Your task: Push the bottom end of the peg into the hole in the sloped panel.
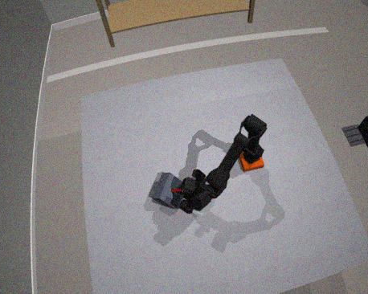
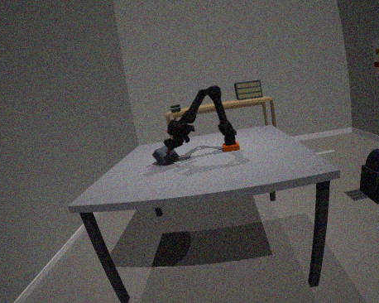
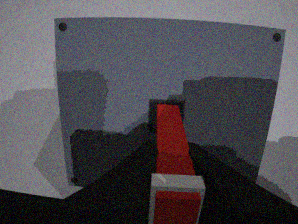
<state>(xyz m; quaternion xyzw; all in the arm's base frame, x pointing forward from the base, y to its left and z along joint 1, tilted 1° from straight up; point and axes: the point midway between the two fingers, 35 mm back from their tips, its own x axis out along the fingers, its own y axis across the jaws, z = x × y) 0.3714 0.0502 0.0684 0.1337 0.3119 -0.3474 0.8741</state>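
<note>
Now: gripper tip 40 mm to the left of the grey sloped panel, 40 mm short of it and 40 mm above it. From my gripper tip the other things lie so: square peg (10 mm to the left, 10 mm behind, 10 mm above).
</note>
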